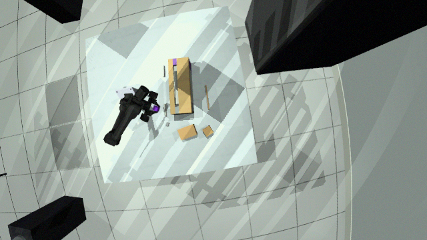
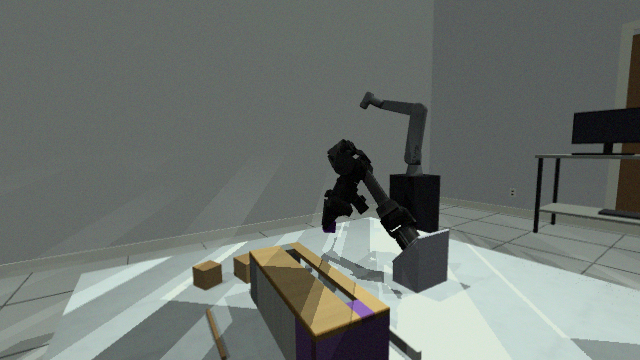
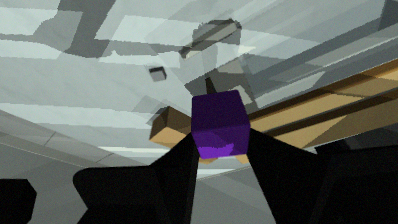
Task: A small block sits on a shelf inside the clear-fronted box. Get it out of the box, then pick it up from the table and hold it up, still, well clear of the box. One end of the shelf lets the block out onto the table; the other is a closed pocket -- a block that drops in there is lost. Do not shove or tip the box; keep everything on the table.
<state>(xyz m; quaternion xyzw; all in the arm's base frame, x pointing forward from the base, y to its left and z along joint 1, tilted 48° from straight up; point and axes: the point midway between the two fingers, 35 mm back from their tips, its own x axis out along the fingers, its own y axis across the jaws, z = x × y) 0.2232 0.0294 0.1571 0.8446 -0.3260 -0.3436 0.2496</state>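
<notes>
Right now my gripper tip is 2 cm past the purple block and 1 cm to the right of it. The rest, counted from my gripper tip: wooden-topped box 16 cm to the left, 11 cm below, 9 cm ahead; then grey piece 17 cm below, 10 cm to the right, 1 cm ahead; then thin wooden stick 31 cm ahead, 17 cm below, 9 cm to the left.
</notes>
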